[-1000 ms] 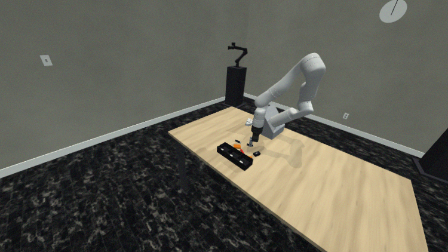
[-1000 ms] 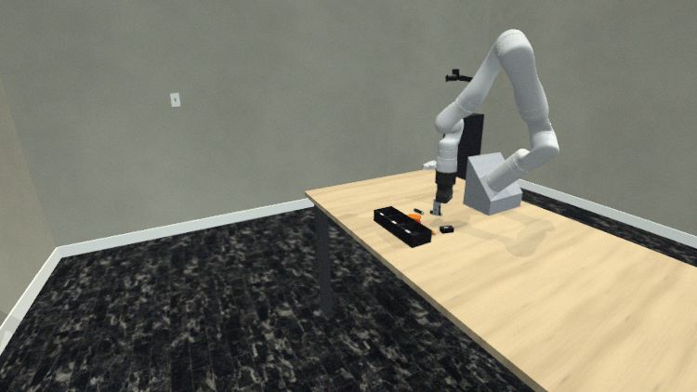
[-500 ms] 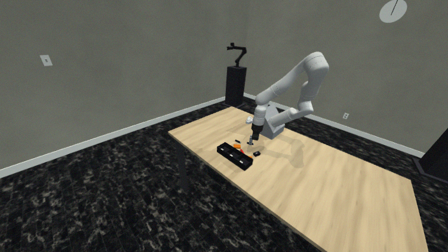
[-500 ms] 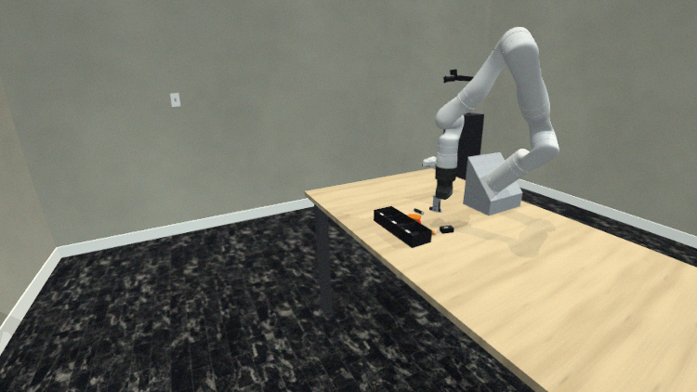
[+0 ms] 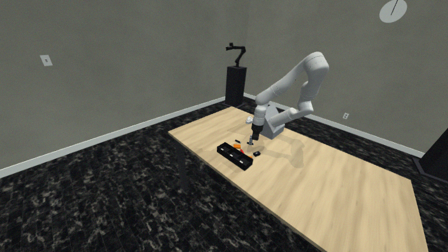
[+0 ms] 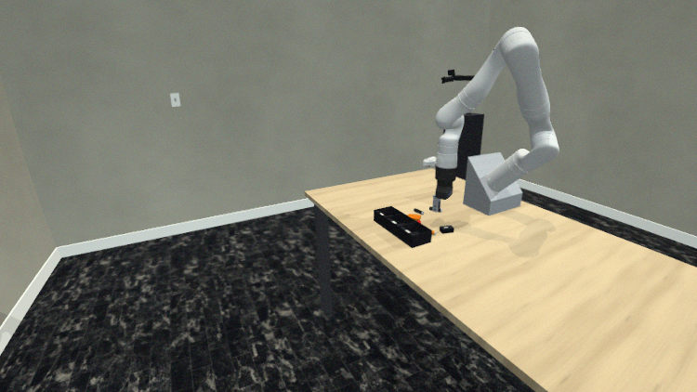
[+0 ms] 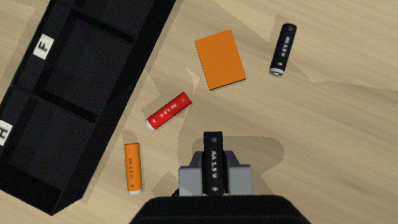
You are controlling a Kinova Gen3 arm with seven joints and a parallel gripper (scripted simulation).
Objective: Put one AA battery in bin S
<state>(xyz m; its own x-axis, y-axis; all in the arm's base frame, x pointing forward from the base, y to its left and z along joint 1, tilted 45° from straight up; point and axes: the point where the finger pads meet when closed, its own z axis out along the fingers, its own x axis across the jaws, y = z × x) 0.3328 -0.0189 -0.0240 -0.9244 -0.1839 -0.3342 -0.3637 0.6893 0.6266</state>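
My gripper is now 10 mm above the short dark stick. From my hand the other things lie so: red AA battery 60 mm ahead, 30 mm to the right, 70 mm below; orange AA battery 70 mm ahead, 40 mm to the left, 70 mm below; black 9V battery 70 mm to the left, 70 mm below.
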